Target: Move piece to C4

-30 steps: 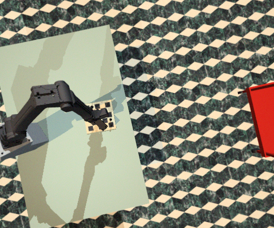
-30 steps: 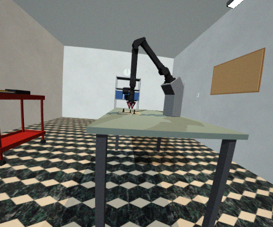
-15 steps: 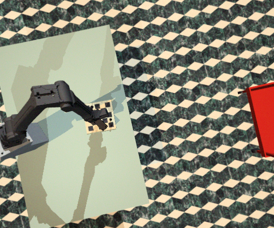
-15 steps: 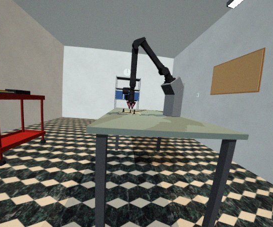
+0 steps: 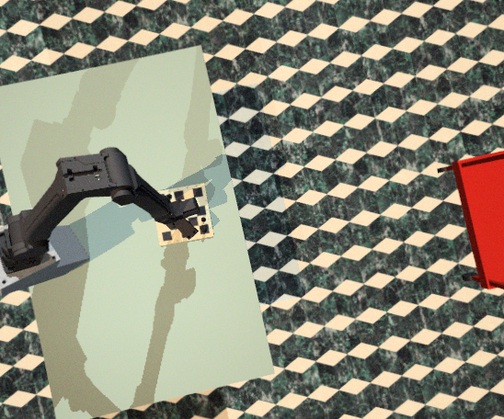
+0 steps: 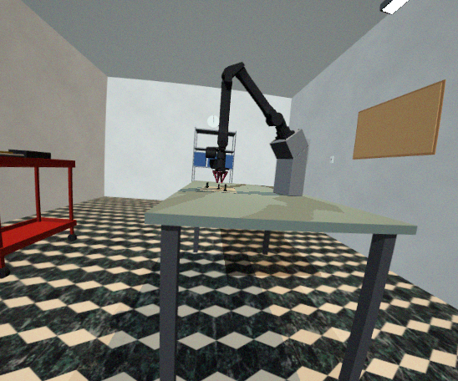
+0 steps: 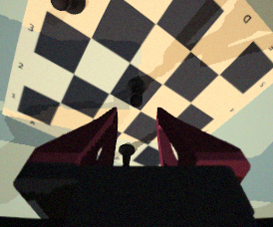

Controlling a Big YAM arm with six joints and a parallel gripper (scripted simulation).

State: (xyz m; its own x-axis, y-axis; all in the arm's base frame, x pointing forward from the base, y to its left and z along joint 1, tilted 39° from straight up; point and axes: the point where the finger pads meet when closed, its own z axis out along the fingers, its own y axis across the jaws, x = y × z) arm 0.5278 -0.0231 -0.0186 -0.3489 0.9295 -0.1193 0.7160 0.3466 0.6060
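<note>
My hand is 5 cm above the small chessboard.
</note>
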